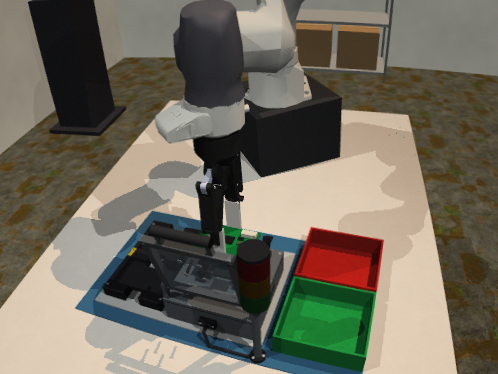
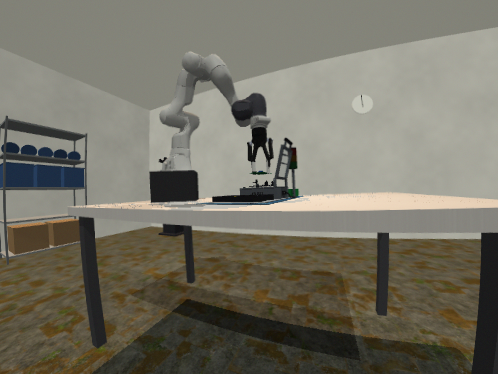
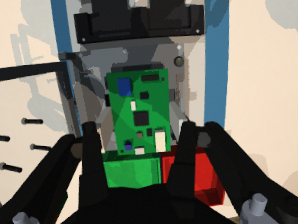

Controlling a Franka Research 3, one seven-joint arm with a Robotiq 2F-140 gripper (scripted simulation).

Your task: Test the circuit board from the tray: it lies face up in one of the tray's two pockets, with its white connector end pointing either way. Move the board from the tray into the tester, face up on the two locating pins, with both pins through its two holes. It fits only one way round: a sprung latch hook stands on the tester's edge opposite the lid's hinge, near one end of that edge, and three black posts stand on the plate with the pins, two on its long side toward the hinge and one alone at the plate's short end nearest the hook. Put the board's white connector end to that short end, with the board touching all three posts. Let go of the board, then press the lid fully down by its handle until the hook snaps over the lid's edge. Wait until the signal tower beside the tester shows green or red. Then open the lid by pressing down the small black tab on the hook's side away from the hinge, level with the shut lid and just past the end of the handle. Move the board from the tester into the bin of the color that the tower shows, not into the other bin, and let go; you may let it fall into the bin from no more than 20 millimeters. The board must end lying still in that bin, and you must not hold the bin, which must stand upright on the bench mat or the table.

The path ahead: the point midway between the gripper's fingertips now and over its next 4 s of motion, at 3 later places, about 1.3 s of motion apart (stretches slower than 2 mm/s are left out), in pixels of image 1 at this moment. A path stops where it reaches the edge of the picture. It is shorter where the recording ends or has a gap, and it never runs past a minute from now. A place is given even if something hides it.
The gripper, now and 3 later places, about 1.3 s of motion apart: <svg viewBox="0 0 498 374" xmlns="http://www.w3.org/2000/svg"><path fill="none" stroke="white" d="M226 242L229 258L228 260L228 261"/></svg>
